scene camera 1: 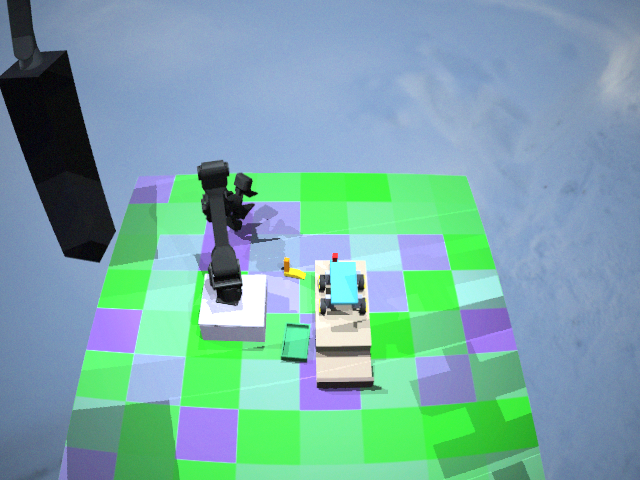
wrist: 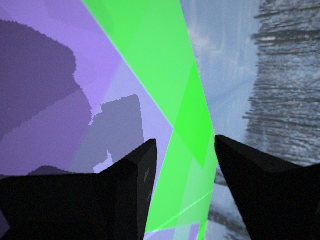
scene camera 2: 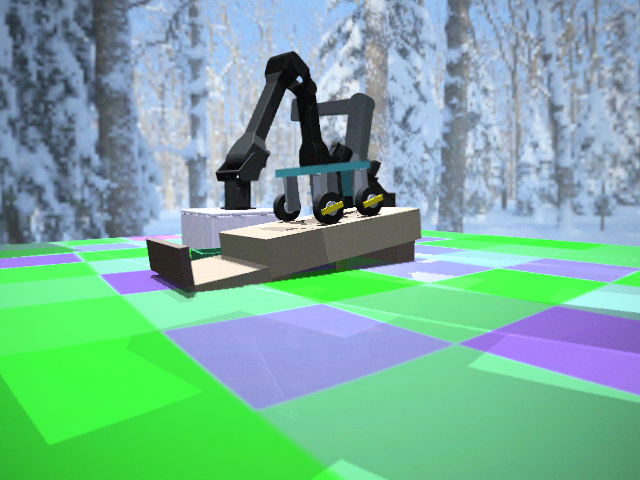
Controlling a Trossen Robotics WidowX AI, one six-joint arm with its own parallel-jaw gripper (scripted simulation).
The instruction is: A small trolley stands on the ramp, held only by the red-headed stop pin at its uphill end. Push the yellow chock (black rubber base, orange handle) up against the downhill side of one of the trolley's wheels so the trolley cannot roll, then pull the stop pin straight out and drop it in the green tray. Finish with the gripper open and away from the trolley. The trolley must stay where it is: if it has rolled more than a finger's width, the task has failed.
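Note:
Scene camera 1: the gripper (scene camera 1: 255, 198), a trolley (scene camera 1: 343, 277), a beige ramp (scene camera 1: 342, 328). Scene camera 2: the trolley (scene camera 2: 328, 207), a low lip (scene camera 2: 171, 260), the beige ramp (scene camera 2: 287, 247). Wrist view: the gripper (wrist: 185, 143). Trolley out of frame in the wrist view.

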